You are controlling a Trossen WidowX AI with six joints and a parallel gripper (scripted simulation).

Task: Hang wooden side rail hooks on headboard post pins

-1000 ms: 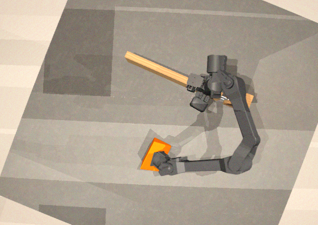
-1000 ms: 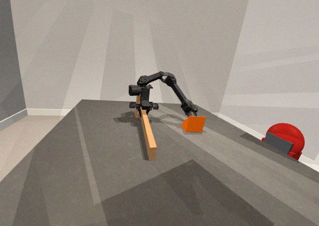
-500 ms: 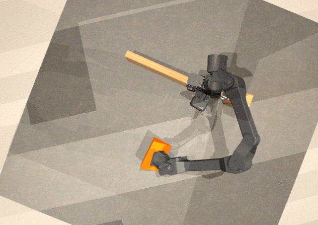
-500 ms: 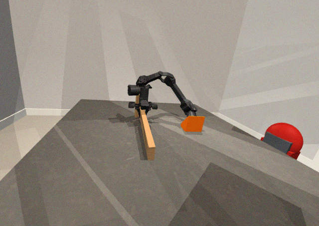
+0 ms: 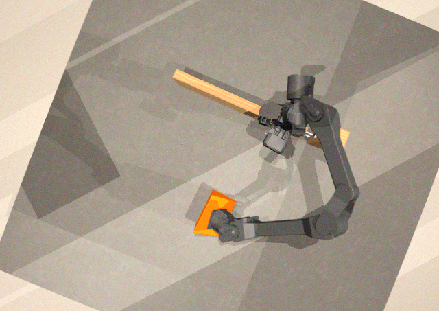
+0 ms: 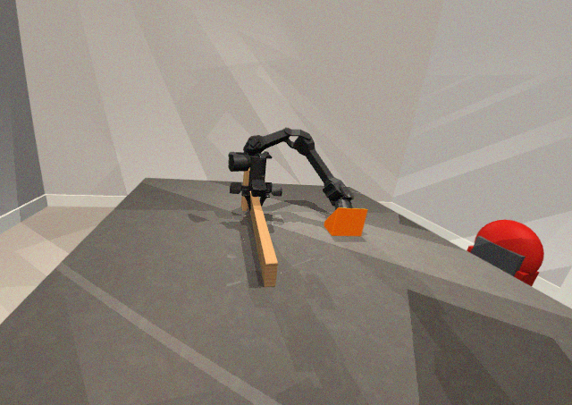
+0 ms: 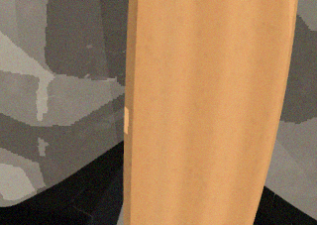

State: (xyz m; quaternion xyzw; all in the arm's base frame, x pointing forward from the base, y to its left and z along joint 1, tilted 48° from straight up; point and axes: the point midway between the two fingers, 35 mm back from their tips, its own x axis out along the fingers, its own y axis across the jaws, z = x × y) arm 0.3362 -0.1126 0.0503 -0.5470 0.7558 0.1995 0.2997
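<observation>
Right now my gripper tip is 13 cm to the left of the wooden headboard post, 4 cm below it and 1 cm past it.
</observation>
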